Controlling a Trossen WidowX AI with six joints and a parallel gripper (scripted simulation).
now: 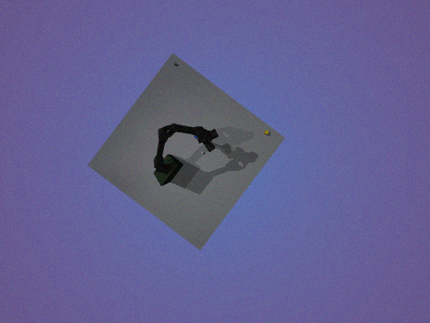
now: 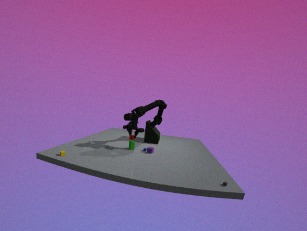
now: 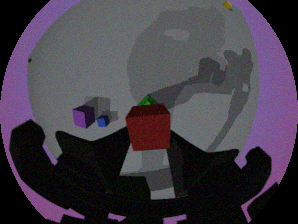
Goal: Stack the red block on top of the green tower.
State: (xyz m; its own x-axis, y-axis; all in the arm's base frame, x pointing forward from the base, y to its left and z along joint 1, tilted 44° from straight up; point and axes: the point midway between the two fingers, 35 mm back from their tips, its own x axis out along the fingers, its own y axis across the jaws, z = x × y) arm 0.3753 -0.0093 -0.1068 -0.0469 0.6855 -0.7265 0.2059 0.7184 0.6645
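Now: gripper tip 9 cm past the tiny white speck, 9 cm above it and 2 cm to the left of it. Also, from my gripper tip: purple block (17 cm to the left, 8 cm below); red block (1 cm ahead, 1 cm above); yellow block (43 cm ahead, 35 cm to the right, 8 cm below).
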